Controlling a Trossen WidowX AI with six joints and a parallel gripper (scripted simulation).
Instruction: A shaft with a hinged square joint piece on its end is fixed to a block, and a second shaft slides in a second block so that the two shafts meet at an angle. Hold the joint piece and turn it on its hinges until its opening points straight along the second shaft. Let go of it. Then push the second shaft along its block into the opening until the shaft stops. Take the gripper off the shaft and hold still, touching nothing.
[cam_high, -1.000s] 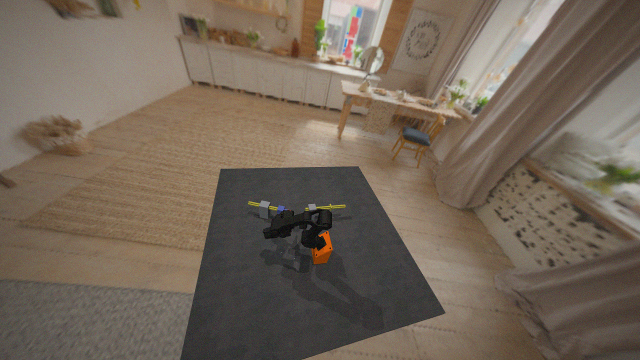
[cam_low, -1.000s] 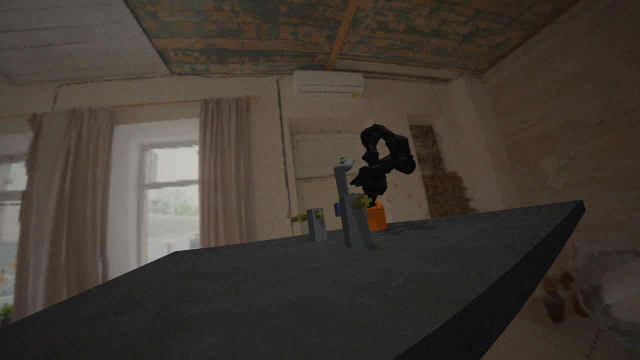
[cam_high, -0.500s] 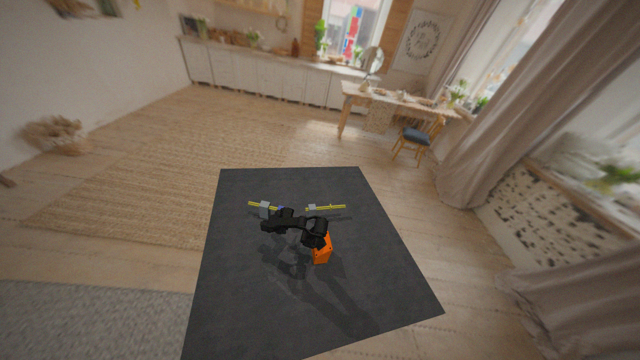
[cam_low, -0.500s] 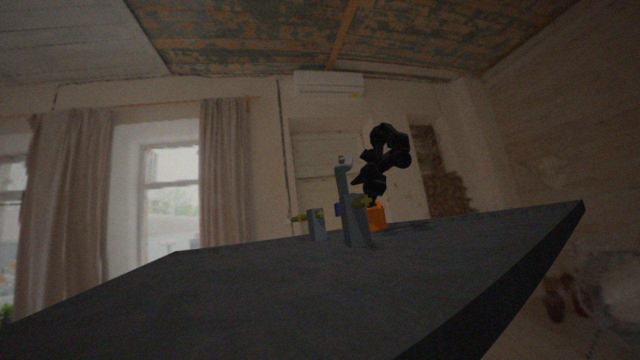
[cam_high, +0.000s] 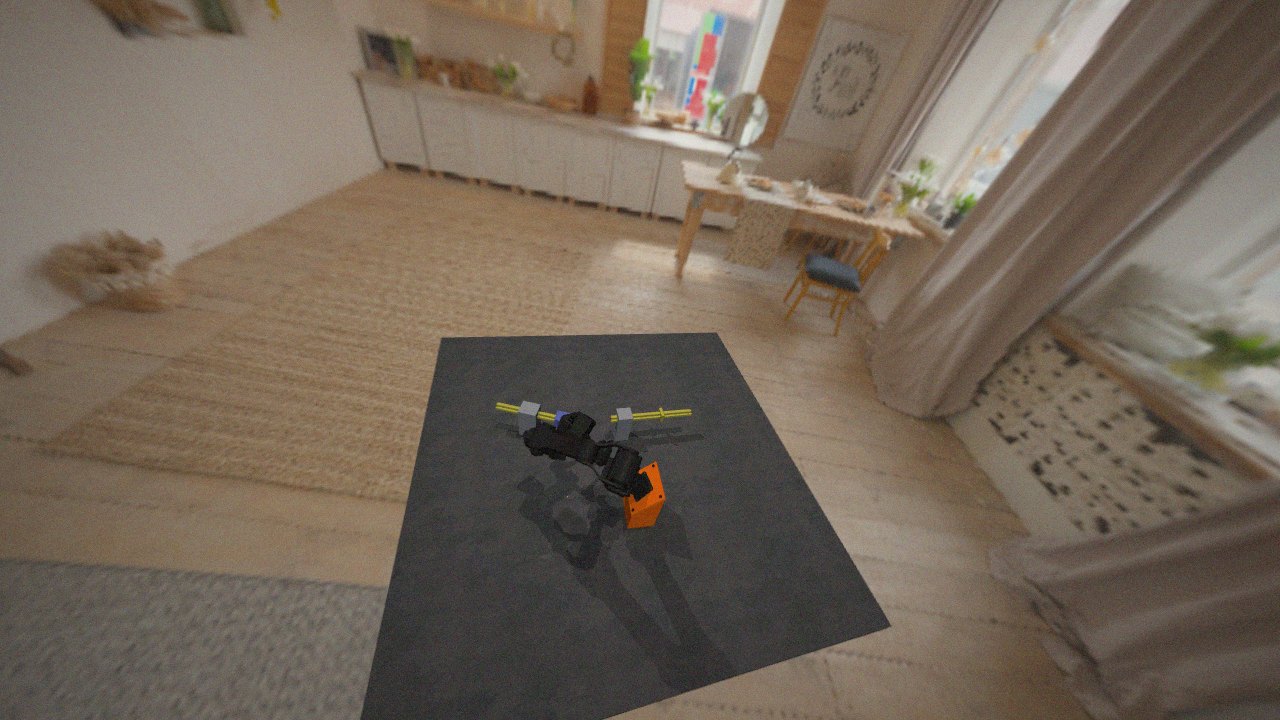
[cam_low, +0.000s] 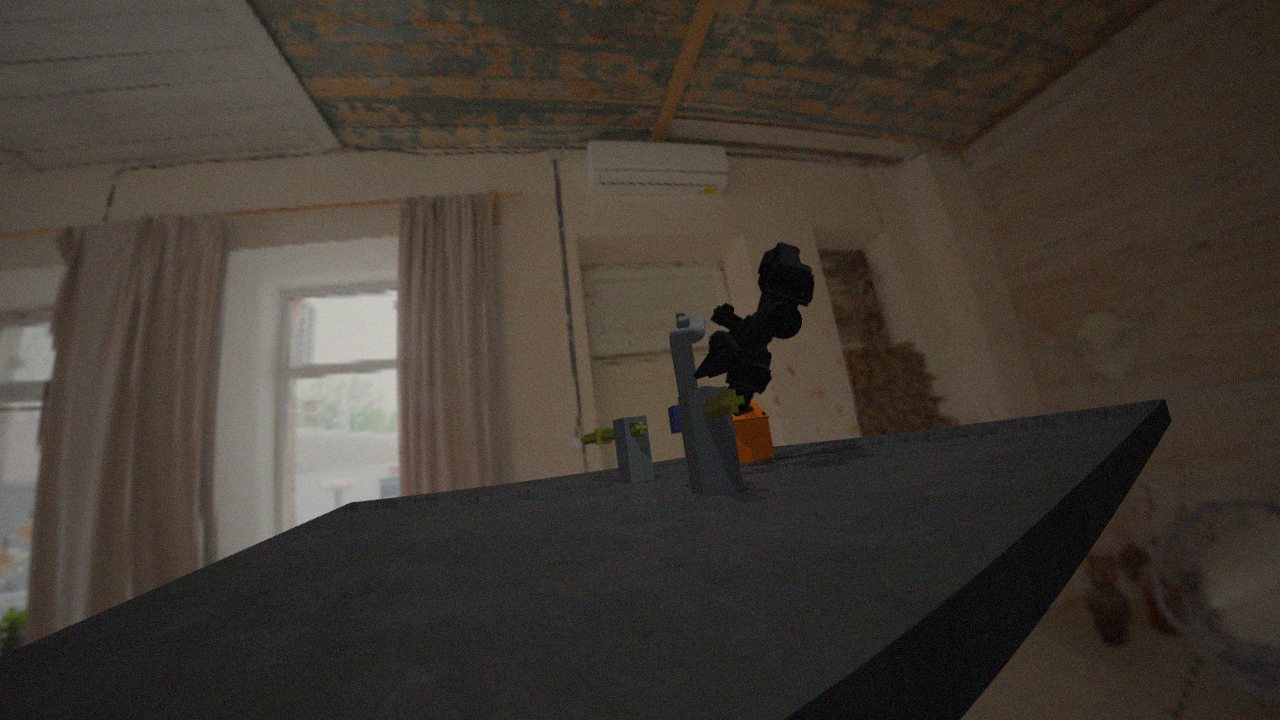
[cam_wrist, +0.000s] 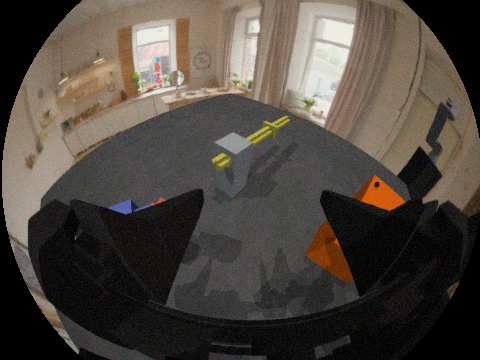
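The red square joint piece lies 90 mm ahead of my gripper tip, 50 mm to the left of it and 80 mm below it.
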